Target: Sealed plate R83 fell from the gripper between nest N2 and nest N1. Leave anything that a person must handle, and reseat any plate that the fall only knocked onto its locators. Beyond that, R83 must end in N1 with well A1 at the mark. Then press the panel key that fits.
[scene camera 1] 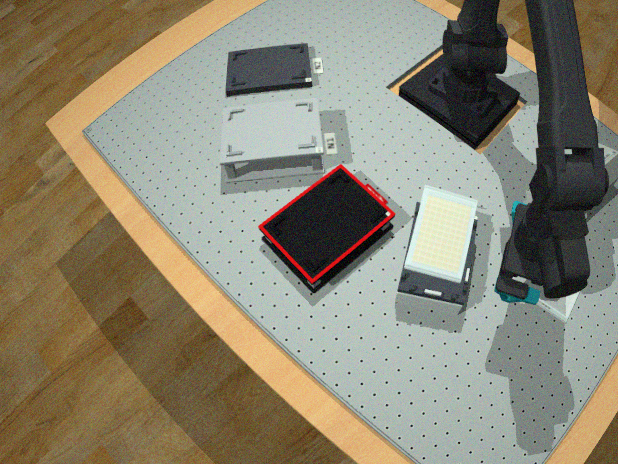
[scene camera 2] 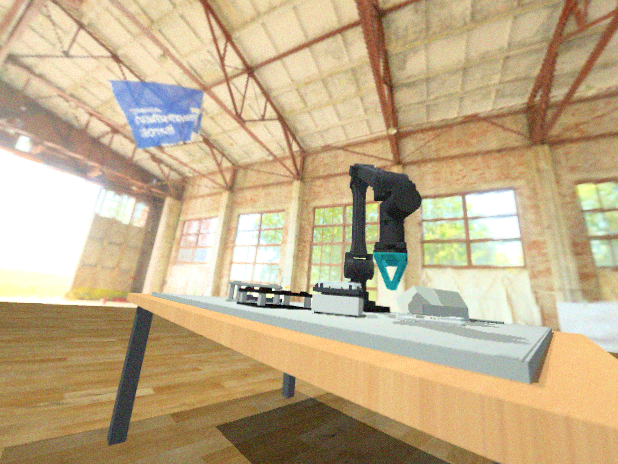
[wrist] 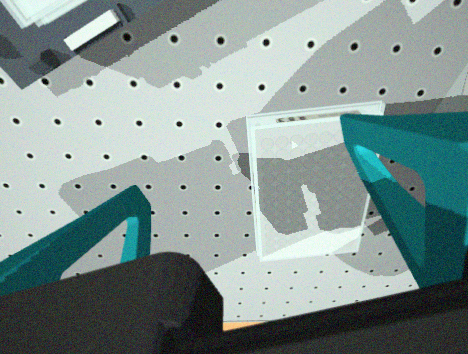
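Where they show: gripper, fingertip midpoint: (scene camera 1: 512, 270) (scene camera 2: 391, 289) (wrist: 236, 164); arm's base, link origin: (scene camera 1: 463, 93).
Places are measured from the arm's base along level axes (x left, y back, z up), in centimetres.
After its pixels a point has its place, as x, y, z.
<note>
My gripper (scene camera 1: 508, 250) @(25.7, -28.5, 4.2) (scene camera 2: 392, 285) @(25.7, -28.5, 4.2) (wrist: 236, 164) @(25.7, -28.5, 4.2) is open and empty, above a clear plate (wrist: 310, 195) @(31.8, -23.2, -0.7) (scene camera 1: 569, 306) @(37.8, -24.5, -0.7) lying on the table. The print on its edge is unreadable; in scene camera 1 the arm hides much of it. Nest N1 (scene camera 1: 272, 130) @(-18.3, -32.2, 3.8), light grey and raised, has bare corner locators and a white mark (scene camera 1: 319, 149) @(-9.8, -30.5, 3.8) at its front right corner. Nest N2 (scene camera 1: 270, 67) @(-32.7, -18.3, -0.4), dark and low, is bare behind it. A pale plate with yellowish wells (scene camera 1: 442, 235) @(13.8, -31.6, 5.5) rests on a dark nest (scene camera 1: 435, 295) @(18.1, -38.7, 3.4), whose front locators show uncovered. I cannot make out any panel keys.
A black raised nest (scene camera 1: 327, 225) @(-1.1, -39.2, 1.9) with a red outline (scene camera 1: 300, 197) @(-7.2, -38.1, 1.9) stands between N1 and the yellowish plate. A grey sloped housing (scene camera 2: 445, 302) @(31.5, -5.7, 2.6) stands right of the arm in scene camera 2. The arm's base (scene camera 1: 460, 97) @(1.1, -3.9, 2.7) is at the back.
</note>
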